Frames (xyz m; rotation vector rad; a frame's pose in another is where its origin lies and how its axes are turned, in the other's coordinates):
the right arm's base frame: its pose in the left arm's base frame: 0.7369 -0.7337 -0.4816 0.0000 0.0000 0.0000
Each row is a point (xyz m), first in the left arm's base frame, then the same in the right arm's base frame.
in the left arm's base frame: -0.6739 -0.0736 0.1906
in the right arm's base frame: -1.4108 0.6601 0.6722
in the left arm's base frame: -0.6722 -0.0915 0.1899
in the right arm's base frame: -1.4091 0.6422 0.6715
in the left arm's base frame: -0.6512 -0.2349 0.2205
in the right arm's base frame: -1.3881 0.4988 0.7021
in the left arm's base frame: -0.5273 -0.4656 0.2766
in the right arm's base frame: -1.2642 0.2681 0.7582
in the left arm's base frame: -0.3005 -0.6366 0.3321
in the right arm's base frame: -1.0374 0.0971 0.8137
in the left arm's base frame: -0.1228 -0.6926 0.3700
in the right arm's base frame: -0.8597 0.0411 0.8516
